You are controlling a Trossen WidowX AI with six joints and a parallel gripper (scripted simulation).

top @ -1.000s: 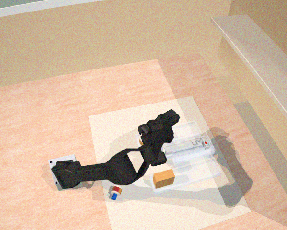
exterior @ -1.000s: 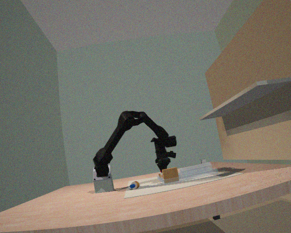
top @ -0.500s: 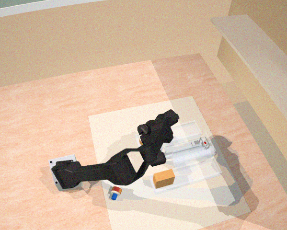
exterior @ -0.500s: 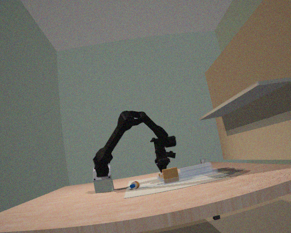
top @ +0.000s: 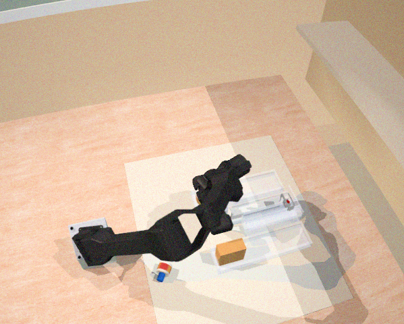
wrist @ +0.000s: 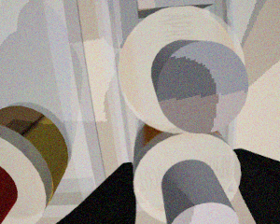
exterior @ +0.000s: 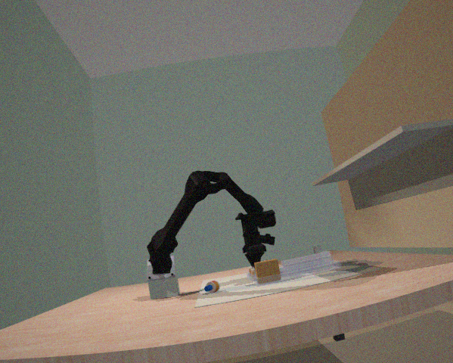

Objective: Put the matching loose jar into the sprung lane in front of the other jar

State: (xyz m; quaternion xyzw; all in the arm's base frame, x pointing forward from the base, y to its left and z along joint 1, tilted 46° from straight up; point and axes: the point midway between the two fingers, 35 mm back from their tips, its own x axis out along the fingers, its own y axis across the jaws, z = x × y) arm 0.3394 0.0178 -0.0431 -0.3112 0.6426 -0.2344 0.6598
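Right now the brown box is 120 mm to the right of my gripper tip, 30 mm ahead of it and 10 mm above it. From my gripper tip the other things lie so: red dot (230 mm ahead, 40 mm above, 20 mm to the right); wall shelf (510 mm ahead, 340 mm above).
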